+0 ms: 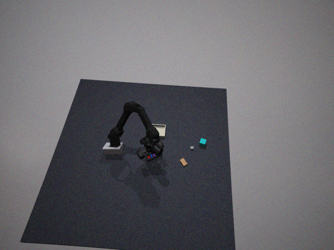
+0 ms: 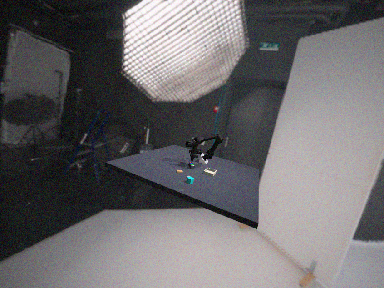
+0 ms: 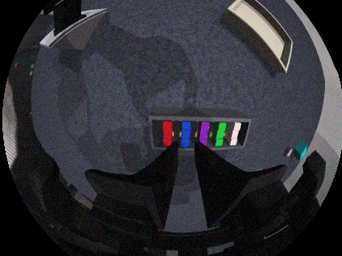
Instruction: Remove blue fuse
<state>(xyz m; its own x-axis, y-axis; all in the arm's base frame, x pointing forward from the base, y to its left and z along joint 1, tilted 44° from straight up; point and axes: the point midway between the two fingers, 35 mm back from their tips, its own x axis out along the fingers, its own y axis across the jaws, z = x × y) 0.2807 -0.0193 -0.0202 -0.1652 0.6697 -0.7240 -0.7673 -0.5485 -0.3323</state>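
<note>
My gripper tip is 4 cm above the blue fuse. Round my gripper tip: flat block (24 cm ahead, 6 cm below); tray (22 cm to the left, 6 cm below); small grey cube (29 cm ahead, 13 cm to the left, 5 cm below).
</note>
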